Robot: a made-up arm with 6 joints.
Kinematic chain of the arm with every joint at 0, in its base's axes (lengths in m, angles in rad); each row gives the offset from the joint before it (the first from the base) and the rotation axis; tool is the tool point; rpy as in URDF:
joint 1: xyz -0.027 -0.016 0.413 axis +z
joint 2: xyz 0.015 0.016 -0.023 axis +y
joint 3: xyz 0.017 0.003 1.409 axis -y
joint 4: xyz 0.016 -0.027 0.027 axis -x
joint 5: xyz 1.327 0 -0.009 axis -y
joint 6: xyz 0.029 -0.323 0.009 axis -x
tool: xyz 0.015 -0.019 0.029 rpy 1.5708 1.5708 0
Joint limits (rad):
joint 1: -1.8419..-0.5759
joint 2: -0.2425..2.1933
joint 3: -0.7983..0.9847
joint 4: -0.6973..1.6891
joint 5: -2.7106..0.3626
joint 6: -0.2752..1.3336
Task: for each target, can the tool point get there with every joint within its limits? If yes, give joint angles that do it. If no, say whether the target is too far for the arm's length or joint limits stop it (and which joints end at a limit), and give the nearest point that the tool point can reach.
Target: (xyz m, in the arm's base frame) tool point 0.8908 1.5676 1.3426
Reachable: no: joint limits stop it (at a limit: joint 1, joint 2, joint 3, joint 4, joint 5) | nearest point 0.8810 -0.5150 1.3251 | short by 2.083 m
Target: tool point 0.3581 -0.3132 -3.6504
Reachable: no: too far | nearest point 0.6507 -0.5390 -1.8647 | short by 1.824 m
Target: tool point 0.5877 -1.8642 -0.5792
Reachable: yes | joints -1.0974 1.3210 0.0260 0.5587 -1.2040 0.7399
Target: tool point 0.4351 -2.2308 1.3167
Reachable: yes | joints -1.3597 0.6185 0.2364 1.4897 -0.1851 1.1462
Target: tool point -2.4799 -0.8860 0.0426
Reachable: no: joint limits stop it (at a limit: joint 1, joint 6) | nearest point -0.7770 -1.3593 0.0426 | short by 1.767 m
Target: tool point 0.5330 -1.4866 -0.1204
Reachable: yes | joints -1.0014 0.9293 -0.4859 0.3496 0.0903 -0.0934
